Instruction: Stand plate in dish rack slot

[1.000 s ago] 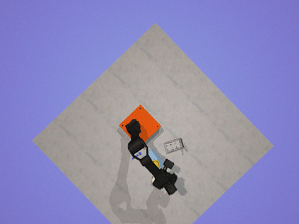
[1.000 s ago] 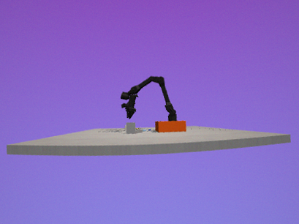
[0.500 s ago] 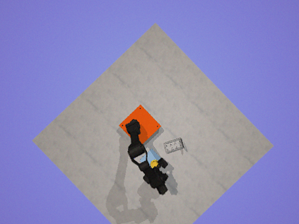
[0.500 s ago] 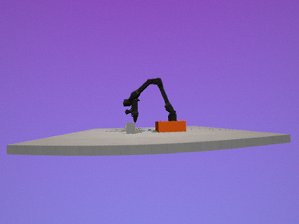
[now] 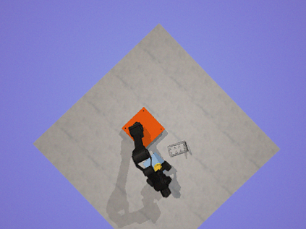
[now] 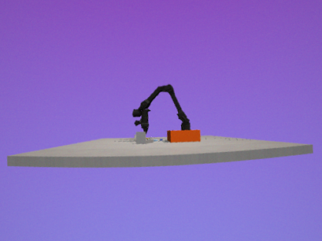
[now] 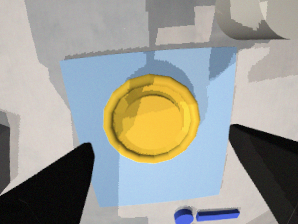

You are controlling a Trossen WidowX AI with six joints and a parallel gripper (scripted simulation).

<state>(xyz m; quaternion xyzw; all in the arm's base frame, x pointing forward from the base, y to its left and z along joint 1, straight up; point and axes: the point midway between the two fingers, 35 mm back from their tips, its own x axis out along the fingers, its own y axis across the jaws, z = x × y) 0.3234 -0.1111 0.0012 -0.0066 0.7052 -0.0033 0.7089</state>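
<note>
My gripper tip is 30 mm above the yellow plate. From my gripper tip the other things lie so: light blue mat 40 mm below, 30 mm behind; then blue utensil 140 mm behind, 40 mm to the right, 40 mm below; then cream cup 70 mm to the right, 70 mm ahead, 20 mm below.
</note>
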